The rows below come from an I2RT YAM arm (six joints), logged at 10 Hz.
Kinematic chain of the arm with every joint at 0, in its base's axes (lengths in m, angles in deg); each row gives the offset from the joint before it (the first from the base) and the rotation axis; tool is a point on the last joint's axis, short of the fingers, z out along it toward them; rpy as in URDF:
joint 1: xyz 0 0 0.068 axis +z
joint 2: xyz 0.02 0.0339 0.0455 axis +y
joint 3: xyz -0.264 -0.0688 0 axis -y
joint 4: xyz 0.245 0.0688 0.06 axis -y
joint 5: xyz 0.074 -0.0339 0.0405 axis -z
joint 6: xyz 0.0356 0 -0.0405 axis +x
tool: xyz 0 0 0 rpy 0 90 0
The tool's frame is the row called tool.
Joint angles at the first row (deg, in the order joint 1, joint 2, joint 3, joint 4, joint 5, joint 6):
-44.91, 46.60, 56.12, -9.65, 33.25, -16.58
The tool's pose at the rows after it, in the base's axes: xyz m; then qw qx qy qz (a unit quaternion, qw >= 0):
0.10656 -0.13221 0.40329 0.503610 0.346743 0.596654 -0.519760
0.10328 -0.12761 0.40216 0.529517 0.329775 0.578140 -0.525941
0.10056 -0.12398 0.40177 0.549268 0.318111 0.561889 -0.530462
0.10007 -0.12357 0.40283 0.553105 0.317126 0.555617 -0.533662
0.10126 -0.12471 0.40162 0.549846 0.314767 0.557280 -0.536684
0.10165 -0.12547 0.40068 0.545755 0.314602 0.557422 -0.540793
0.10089 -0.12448 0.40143 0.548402 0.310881 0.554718 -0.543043
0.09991 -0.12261 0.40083 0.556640 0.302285 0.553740 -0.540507
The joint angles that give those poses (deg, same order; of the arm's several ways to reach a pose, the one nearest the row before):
-44.91, 44.67, 53.87, -6.02, 31.12, -17.39
-44.91, 42.66, 51.27, -1.09, 29.39, -18.81
-44.91, 41.21, 49.45, 2.63, 28.17, -19.66
-44.91, 41.08, 49.24, 3.73, 28.26, -19.95
-44.88, 41.35, 49.00, 4.21, 28.36, -20.54
-44.90, 41.48, 48.78, 4.59, 28.75, -21.08
-44.89, 41.20, 48.62, 5.16, 28.51, -21.53
-44.91, 40.55, 48.05, 5.77, 27.24, -21.69

